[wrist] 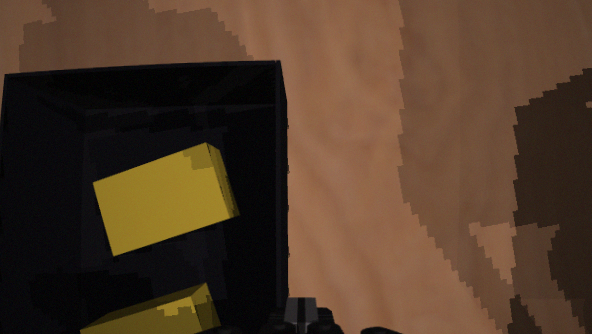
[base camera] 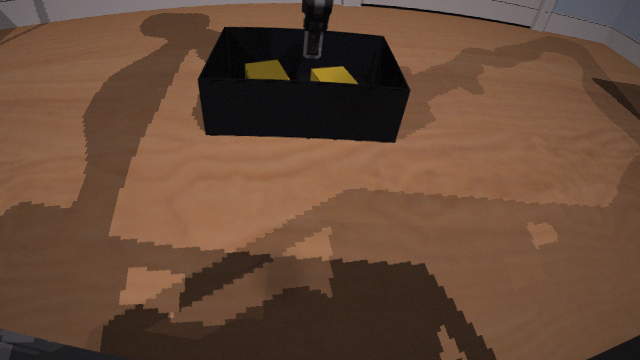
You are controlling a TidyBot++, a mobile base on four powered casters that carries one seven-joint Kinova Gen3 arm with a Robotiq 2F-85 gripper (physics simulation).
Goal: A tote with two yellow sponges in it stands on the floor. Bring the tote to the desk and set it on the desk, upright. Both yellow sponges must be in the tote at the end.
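Places are measured from the arm's base along level axes (x ahead, y left, z up), in metres.
Pixels of known places: gripper, fingertip midpoint: (wrist: 301, 317) (base camera: 311, 56).
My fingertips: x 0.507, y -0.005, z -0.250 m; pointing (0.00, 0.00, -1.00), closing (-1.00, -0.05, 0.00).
Observation:
Behind a point stands the place of what it marks.
A black open-topped tote (base camera: 303, 114) {z -0.352, x 0.519, y -0.001 m} (wrist: 258, 181) {z -0.393, x 0.550, y -0.075 m} stands upright on the wooden floor (base camera: 298, 198) {z -0.396, x 0.397, y -0.004 m}. Two yellow sponges lie flat on its bottom. One sponge (base camera: 266, 70) (wrist: 160, 198) is on the left in the base camera view and the other sponge (base camera: 333, 75) (wrist: 153, 318) is on the right. My gripper (base camera: 313, 46) {z -0.250, x 0.507, y -0.005 m} (wrist: 301, 317) {z -0.250, x 0.507, y -0.005 m} comes down from above at the middle of the tote's far wall. Its fingers are shut with nothing between them. In the wrist view the fingertips sit just beside the tote's wall.
Blocky shadows of my arm and base fall across the floor (wrist: 360, 144) {z -0.396, x 0.459, y -0.113 m}. A dark angled shape (base camera: 620, 94) shows at the right edge. Light walls (base camera: 496, 10) {z -0.347, x 1.364, y -0.691 m} bound the floor at the back.

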